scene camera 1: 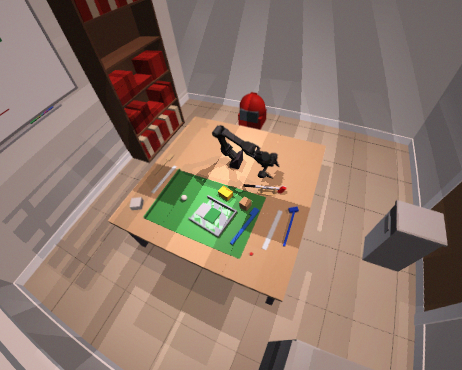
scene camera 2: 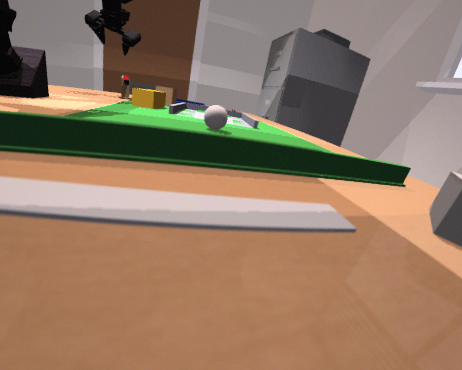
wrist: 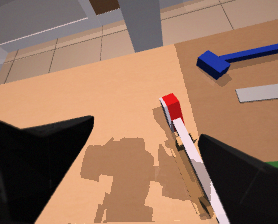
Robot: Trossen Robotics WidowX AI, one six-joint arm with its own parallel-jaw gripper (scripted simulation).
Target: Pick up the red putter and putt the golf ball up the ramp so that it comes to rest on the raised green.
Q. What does my gripper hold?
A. Nothing.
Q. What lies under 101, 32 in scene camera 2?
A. My gripper.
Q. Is my gripper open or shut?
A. Open.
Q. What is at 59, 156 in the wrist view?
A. My gripper.
